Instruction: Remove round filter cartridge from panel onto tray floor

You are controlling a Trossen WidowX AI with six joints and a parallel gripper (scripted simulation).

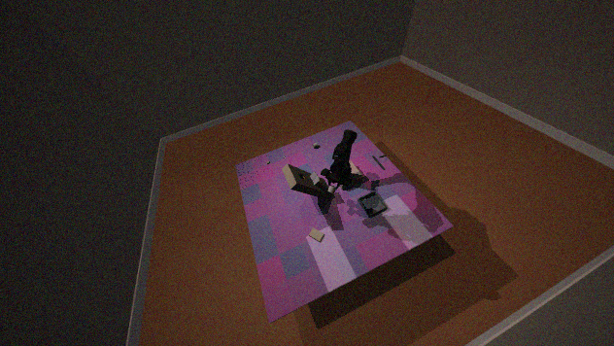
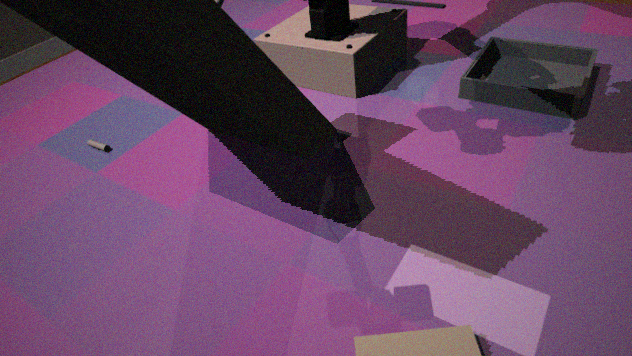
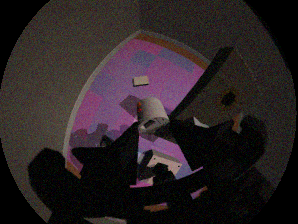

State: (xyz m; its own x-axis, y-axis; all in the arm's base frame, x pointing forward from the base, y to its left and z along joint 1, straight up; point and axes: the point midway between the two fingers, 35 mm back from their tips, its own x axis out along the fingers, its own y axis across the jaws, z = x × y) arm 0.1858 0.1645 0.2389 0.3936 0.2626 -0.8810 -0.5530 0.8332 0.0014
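Right now the dark tray is 27 cm behind my gripper tip, 11 cm to the left of it and 27 cm below it. From my gripper tip the other things lie so: small beige block (21 cm ahead, 14 cm to the left, 27 cm below).
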